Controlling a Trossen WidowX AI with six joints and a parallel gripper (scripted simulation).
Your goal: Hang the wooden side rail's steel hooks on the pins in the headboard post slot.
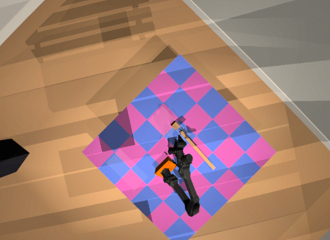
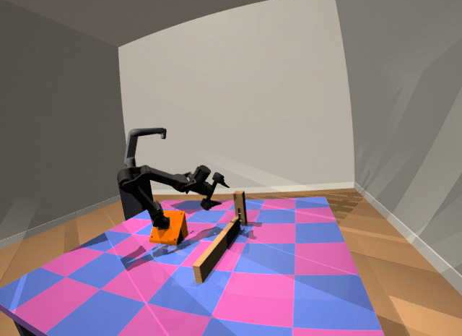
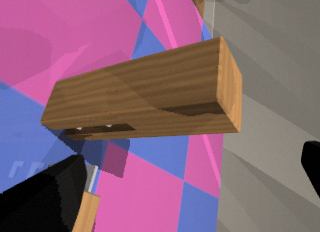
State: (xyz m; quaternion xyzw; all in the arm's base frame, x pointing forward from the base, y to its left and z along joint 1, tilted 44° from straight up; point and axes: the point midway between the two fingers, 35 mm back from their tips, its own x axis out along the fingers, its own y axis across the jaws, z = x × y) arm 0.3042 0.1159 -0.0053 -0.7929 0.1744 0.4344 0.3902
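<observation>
My gripper tip is 60 mm short of the headboard post, 60 mm to the right of it and 100 mm above it.
</observation>
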